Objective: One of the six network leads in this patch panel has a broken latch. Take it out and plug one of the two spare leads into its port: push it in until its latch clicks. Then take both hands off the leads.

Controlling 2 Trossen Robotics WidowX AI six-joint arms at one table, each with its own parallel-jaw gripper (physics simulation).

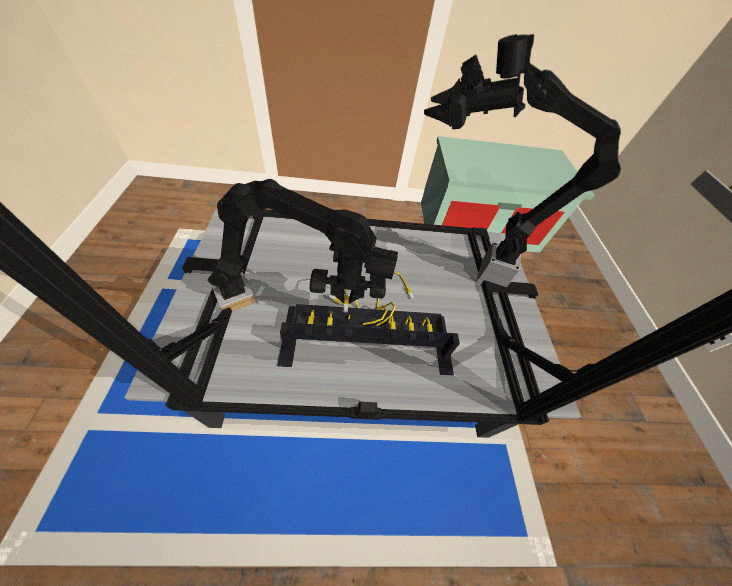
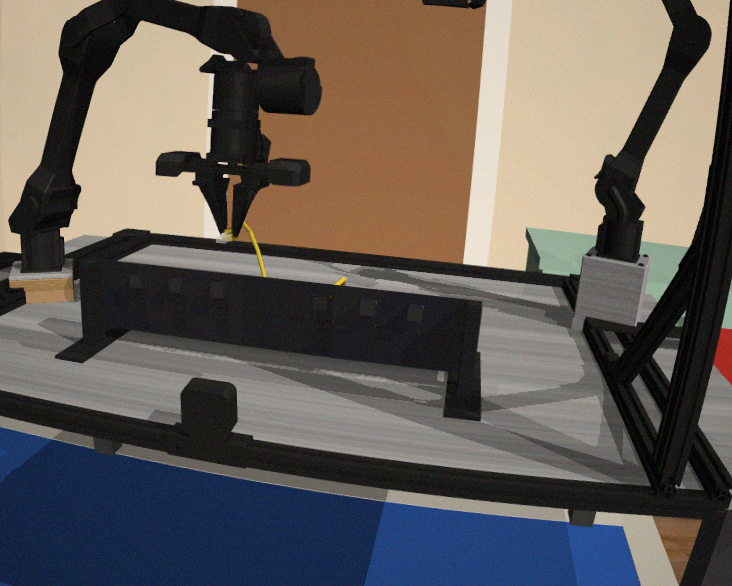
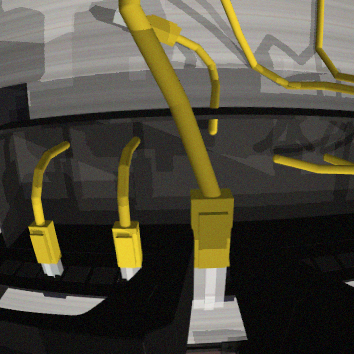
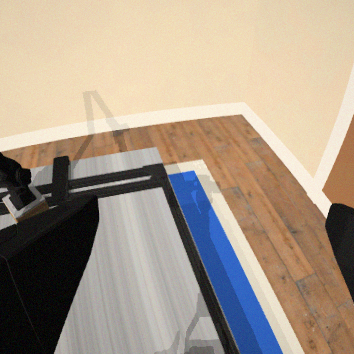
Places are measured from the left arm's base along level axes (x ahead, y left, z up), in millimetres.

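Where they show: left gripper, fingertip midpoint: (image 1: 346, 302) (image 2: 229, 236) (image 3: 209, 236); right gripper, fingertip midpoint: (image 1: 427, 105) (image 4: 219, 212); left arm's base, link origin: (image 1: 231, 288) (image 2: 42, 267) (image 4: 22, 198); right arm's base, link origin: (image 1: 506, 255) (image 2: 618, 256).
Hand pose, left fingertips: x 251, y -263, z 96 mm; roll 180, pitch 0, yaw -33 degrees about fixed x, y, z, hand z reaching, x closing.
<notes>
Things, the pixels of their top centre, and the offset from my left fingertips. "spot": a spot on its surface instead.
- black patch panel, top centre: (image 3: 335, 256) (image 2: 276, 273) (image 1: 371, 321) dy -72, dx +42, dz -31 mm
- loose yellow lead, surface spot: (image 1: 406, 285) spot: dy +38, dx +271, dz -133 mm
The black patch panel (image 1: 364, 336) (image 2: 277, 326) (image 3: 84, 242) stands across the middle of the table. Yellow leads are plugged into it: two at the left (image 1: 310, 316) (image 3: 46, 242) (image 3: 127, 244) and three at the right (image 1: 409, 323). My left gripper (image 1: 346, 304) (image 2: 229, 228) (image 3: 209, 236) points straight down and is shut on the plug of a yellow lead (image 3: 212, 228) (image 2: 258, 252). It holds the plug at the panel's third port from the left, white tip down. I cannot tell whether the tip is in the port. My right gripper (image 1: 430, 111) is open and empty, high in the air at the back right.
A loose yellow lead (image 1: 406, 285) lies on the table behind the panel. More yellow cable loops (image 3: 281, 82) run behind the ports. A black frame (image 1: 352, 409) rims the table. A green cabinet (image 1: 492, 174) (image 2: 556, 250) stands at the back right.
</notes>
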